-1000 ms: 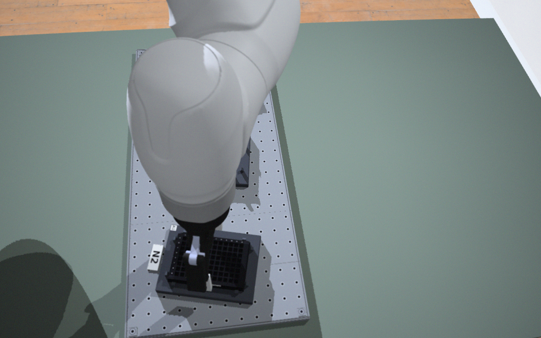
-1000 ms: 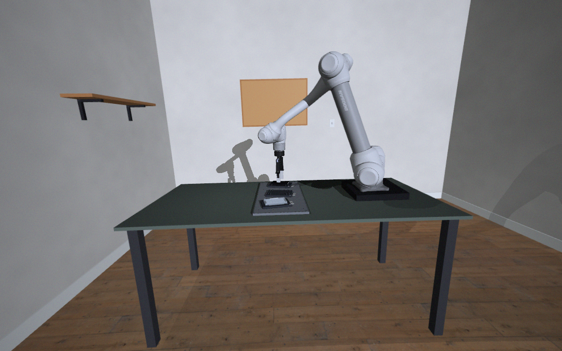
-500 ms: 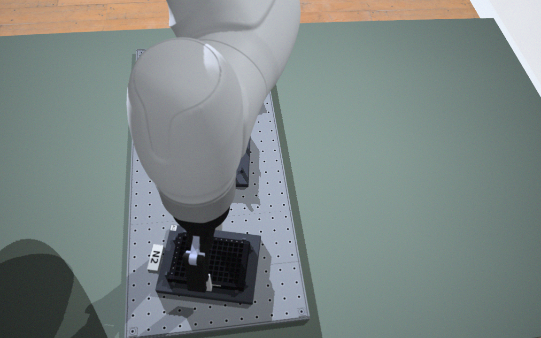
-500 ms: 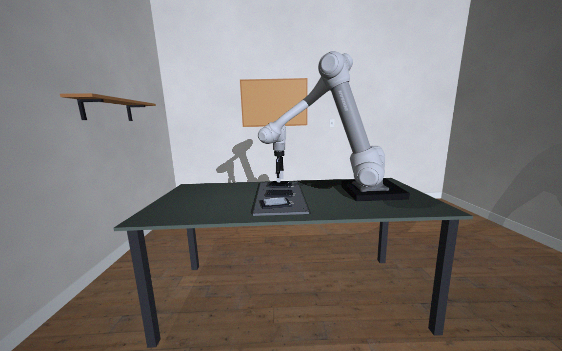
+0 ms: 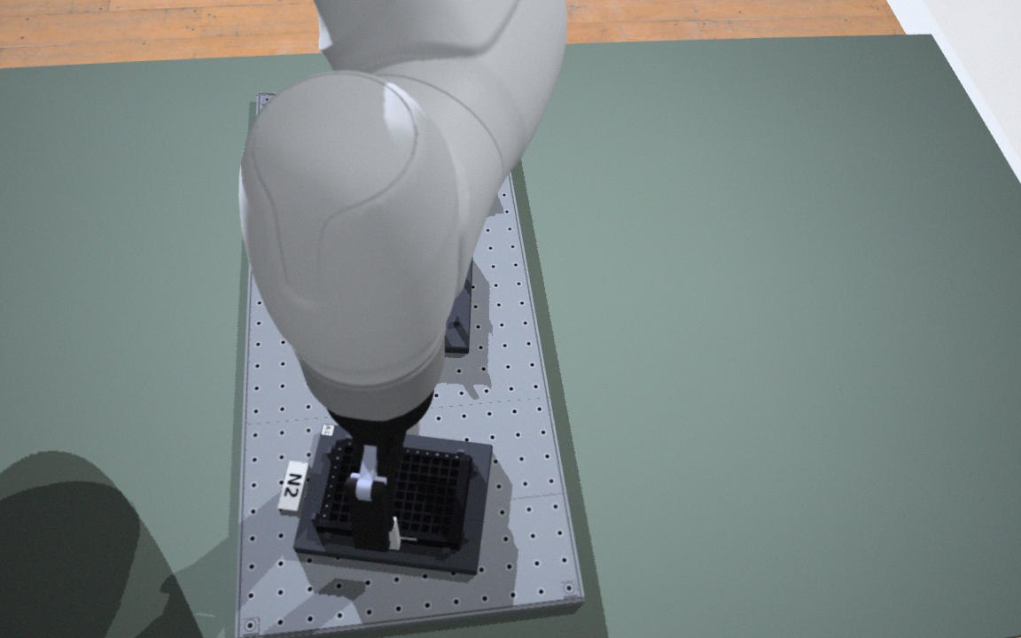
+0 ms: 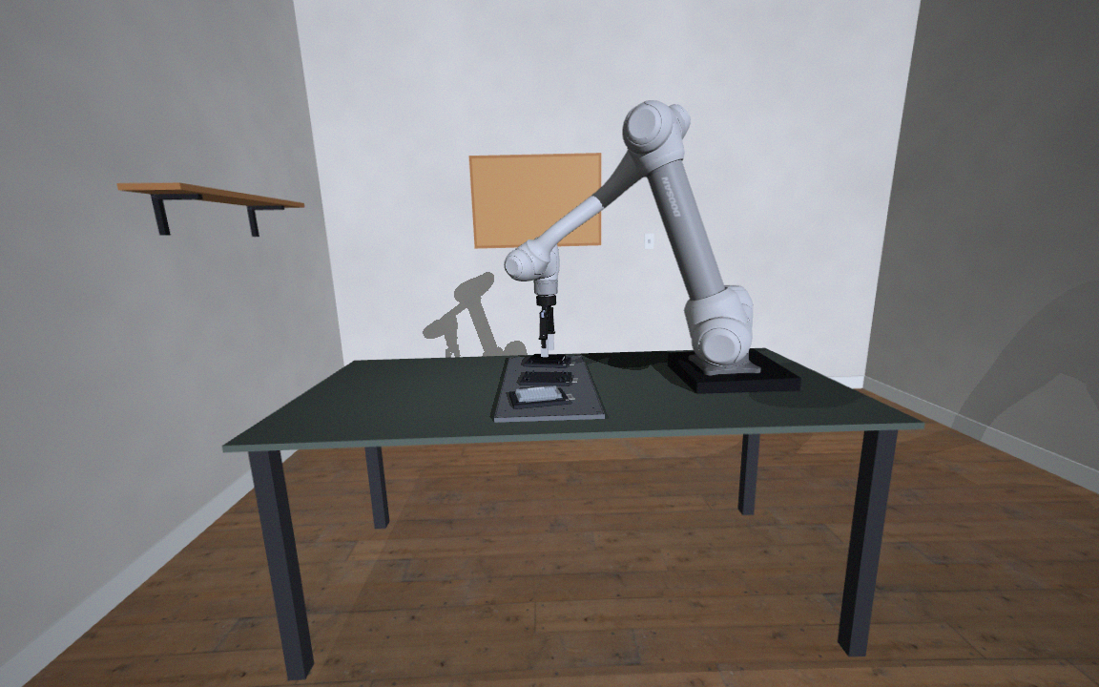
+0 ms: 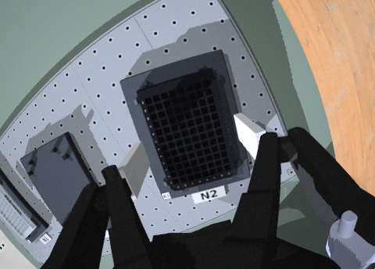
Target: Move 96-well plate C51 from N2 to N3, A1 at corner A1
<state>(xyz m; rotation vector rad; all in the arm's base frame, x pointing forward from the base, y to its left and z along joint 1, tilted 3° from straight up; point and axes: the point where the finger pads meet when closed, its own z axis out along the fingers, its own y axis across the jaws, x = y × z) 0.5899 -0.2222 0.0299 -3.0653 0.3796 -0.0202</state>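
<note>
Now: the black 96-well plate C51 40 mm below my hand. Also, from my hand: plate nest N2: 60 mm below; then N2 label: 90 mm behind, 20 mm to the left, 60 mm below; then landing nest N3: 10 mm ahead, 220 mm to the left, 60 mm below.
</note>
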